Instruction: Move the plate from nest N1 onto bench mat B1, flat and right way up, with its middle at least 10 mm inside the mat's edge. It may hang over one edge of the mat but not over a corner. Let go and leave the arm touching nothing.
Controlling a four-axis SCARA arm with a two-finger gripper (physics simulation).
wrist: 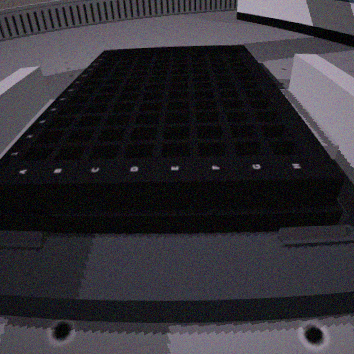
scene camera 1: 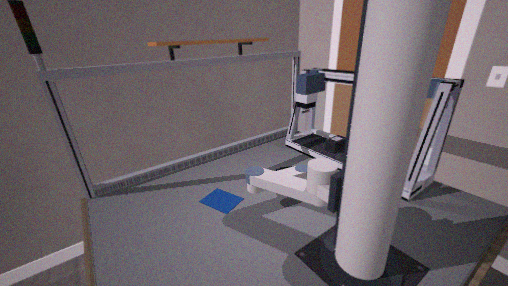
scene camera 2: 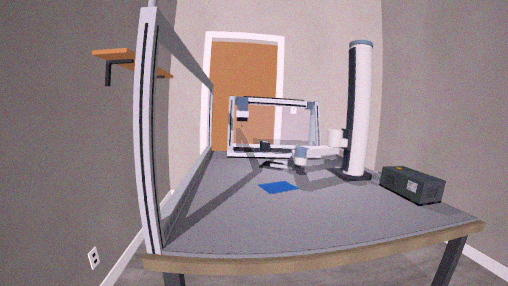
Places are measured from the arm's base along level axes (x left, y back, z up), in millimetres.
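Pixels of known places: gripper, fingertip midpoint: (wrist: 166, 80) (scene camera 2: 272, 163); arm's base, link origin: (scene camera 1: 357, 263) (scene camera 2: 352, 175).
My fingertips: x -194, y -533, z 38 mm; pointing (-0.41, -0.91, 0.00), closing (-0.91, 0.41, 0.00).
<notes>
For each thing: its top centre in the pictures, then the offset to it from my fingertips. "*": a spot on its surface instead. Level surfaces: height alone.
- black plate, top centre: (wrist: 167, 79) dx +2, dy +5, dz +2 mm
- dark grey nest, top centre: (wrist: 169, 108) dx +1, dy +5, dz -10 mm
- Bench mat B1, surface height: dz -23 mm
- table, surface height: dz -25 mm
- dark box, surface spot: (scene camera 2: 412, 185) * dx +684, dy +565, dz +56 mm
The black plate (wrist: 175, 200), a gridded block with letters A to H along its near edge, fills the middle of the wrist view, flat and right way up. My gripper (wrist: 166, 80) (scene camera 2: 278, 164) is shut on it, a pale finger along each long side. The dark grey nest (wrist: 190, 270) shows below and in front of the plate, which sits in it or very close above it; the wrist view does not settle which. Bench mat B1 (scene camera 1: 221, 200) (scene camera 2: 278, 187) is a flat blue square nearer scene camera 2 than the gripper. In scene camera 1 the arm hides the gripper.
The arm's thick white column (scene camera 1: 372, 150) (scene camera 2: 360, 110) stands on a dark base plate. A gantry frame (scene camera 1: 340, 76) (scene camera 2: 273, 101) stands at the far end of the table (scene camera 1: 150, 235) (scene camera 2: 250, 225). A dark box (scene camera 2: 412, 185) lies right of the column, and a rail frame (scene camera 1: 170, 64) runs along the left side.
</notes>
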